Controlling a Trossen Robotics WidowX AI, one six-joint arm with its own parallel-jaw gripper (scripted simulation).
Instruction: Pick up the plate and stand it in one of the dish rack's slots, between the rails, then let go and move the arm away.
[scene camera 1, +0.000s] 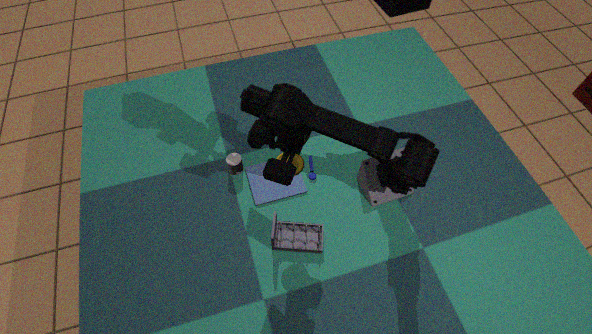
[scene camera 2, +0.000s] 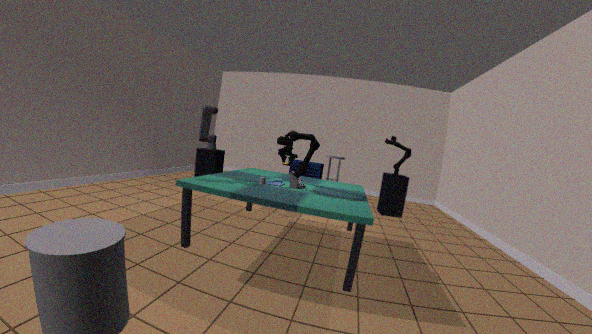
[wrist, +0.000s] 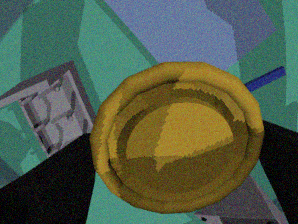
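There is a yellow plate (wrist: 183, 134), and my gripper (scene camera 1: 289, 165) holds the yellow plate. I can see my gripper (wrist: 177, 137) from the wrist too.
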